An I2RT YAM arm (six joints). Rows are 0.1 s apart.
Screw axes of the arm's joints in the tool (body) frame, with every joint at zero. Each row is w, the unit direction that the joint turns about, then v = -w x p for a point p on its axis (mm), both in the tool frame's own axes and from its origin. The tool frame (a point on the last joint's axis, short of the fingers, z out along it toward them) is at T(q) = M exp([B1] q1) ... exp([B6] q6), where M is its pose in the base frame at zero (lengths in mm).
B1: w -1 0 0 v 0 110.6 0
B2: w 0 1 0 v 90.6 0 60
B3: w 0 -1 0 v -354.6 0 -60
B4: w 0 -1 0 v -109.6 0 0
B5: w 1 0 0 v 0 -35.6 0
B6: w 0 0 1 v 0 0 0
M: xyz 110.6 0 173.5 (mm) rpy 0 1.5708 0 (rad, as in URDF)
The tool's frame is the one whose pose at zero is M.
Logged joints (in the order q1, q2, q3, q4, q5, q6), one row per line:
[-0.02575 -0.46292 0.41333 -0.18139 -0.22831 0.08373]
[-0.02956 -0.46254 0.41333 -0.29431 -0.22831 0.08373]
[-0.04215 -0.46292 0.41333 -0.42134 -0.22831 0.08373]
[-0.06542 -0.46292 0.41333 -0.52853 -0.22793 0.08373]
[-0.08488 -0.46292 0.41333 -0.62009 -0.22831 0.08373]
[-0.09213 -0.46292 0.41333 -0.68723 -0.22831 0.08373]
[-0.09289 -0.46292 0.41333 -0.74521 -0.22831 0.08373]
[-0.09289 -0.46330 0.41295 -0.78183 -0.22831 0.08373]
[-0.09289 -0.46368 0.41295 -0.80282 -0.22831 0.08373]
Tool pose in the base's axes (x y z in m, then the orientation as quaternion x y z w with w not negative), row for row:
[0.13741 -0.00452 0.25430 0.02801 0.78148 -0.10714 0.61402]
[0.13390 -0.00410 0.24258 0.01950 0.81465 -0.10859 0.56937]
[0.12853 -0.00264 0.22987 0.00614 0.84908 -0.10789 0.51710]
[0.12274 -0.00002 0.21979 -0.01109 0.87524 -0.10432 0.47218]
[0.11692 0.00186 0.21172 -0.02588 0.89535 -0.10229 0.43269]
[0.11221 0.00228 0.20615 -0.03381 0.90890 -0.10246 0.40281]
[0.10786 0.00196 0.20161 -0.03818 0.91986 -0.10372 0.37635]
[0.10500 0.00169 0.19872 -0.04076 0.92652 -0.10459 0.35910]
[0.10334 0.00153 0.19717 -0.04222 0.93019 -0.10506 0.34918]
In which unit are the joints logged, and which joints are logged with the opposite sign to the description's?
The joints are logged in radians. Opposite sign: q1, q2, q5, q6.
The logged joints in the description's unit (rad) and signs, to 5 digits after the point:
[0.02575 0.46292 0.41333 -0.18139 0.22831 -0.08373]
[0.02956 0.46254 0.41333 -0.29431 0.22831 -0.08373]
[0.04215 0.46292 0.41333 -0.42134 0.22831 -0.08373]
[0.06542 0.46292 0.41333 -0.52853 0.22793 -0.08373]
[0.08488 0.46292 0.41333 -0.62009 0.22831 -0.08373]
[0.09213 0.46292 0.41333 -0.68723 0.22831 -0.08373]
[0.09289 0.46292 0.41333 -0.74521 0.22831 -0.08373]
[0.09289 0.46330 0.41295 -0.78183 0.22831 -0.08373]
[0.09289 0.46368 0.41295 -0.80282 0.22831 -0.08373]

